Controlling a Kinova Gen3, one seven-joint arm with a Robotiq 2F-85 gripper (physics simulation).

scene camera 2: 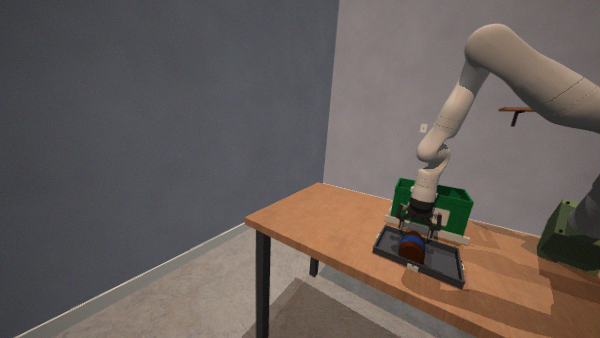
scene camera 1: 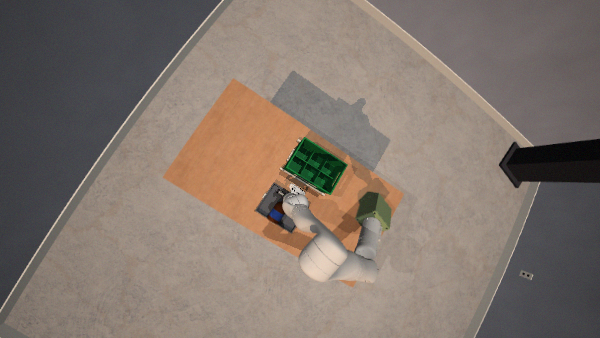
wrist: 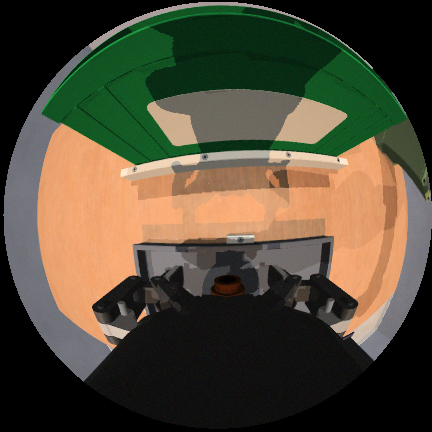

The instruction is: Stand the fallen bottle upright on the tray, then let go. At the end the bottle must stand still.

Labels:
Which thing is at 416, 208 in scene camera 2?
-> The gripper.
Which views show the green crate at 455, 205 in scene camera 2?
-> Scene camera 2, scene camera 1 and the wrist view: all of them.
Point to a green crate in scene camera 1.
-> At 309, 162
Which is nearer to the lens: the green crate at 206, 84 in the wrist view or the dark grey tray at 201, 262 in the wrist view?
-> The green crate.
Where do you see a pale rail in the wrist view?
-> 235, 158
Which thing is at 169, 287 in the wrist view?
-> The gripper.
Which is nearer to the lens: the green crate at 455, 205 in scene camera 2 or the dark grey tray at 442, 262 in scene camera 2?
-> The dark grey tray.

